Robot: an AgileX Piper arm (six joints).
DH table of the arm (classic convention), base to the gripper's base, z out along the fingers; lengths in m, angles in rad. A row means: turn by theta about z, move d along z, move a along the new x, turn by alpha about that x. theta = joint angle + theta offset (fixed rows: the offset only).
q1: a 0; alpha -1.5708; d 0.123; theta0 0
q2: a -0.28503; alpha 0; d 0; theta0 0.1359
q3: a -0.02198; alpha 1.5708; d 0; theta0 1.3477
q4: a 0; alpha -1.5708; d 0.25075; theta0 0
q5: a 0; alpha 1.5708; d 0; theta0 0
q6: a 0; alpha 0; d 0.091; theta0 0
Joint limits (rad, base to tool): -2.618..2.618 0..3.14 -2.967..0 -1.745..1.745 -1.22..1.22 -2.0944..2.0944
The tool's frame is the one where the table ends.
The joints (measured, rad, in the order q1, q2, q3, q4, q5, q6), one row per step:
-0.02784, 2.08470, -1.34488, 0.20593, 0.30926, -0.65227
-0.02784, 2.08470, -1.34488, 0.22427, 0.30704, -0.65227
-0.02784, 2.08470, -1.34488, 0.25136, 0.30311, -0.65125
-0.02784, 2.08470, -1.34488, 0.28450, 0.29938, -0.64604
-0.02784, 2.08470, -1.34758, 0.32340, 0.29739, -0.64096
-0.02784, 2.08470, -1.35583, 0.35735, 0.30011, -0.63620
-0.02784, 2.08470, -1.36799, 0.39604, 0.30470, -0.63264
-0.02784, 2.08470, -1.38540, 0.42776, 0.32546, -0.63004
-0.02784, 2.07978, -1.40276, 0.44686, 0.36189, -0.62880
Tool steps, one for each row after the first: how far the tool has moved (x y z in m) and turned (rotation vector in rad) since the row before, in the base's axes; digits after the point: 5 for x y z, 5 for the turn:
0.00024, 0.00045, 0.00020, 0.01422, -0.00257, -0.01151
0.00041, 0.00063, 0.00034, 0.02144, -0.00435, -0.01801
0.00044, 0.00077, 0.00038, 0.02868, -0.00399, -0.02512
0.00092, 0.00092, 0.00107, 0.03345, -0.00508, -0.02813
0.00171, 0.00089, 0.00232, 0.03034, -0.00606, -0.02350
0.00241, 0.00106, 0.00337, 0.03406, -0.00845, -0.02442
0.00229, 0.00148, 0.00403, 0.03226, 0.00104, -0.01373
0.00090, 0.00183, 0.00546, 0.02552, 0.01019, 0.00095

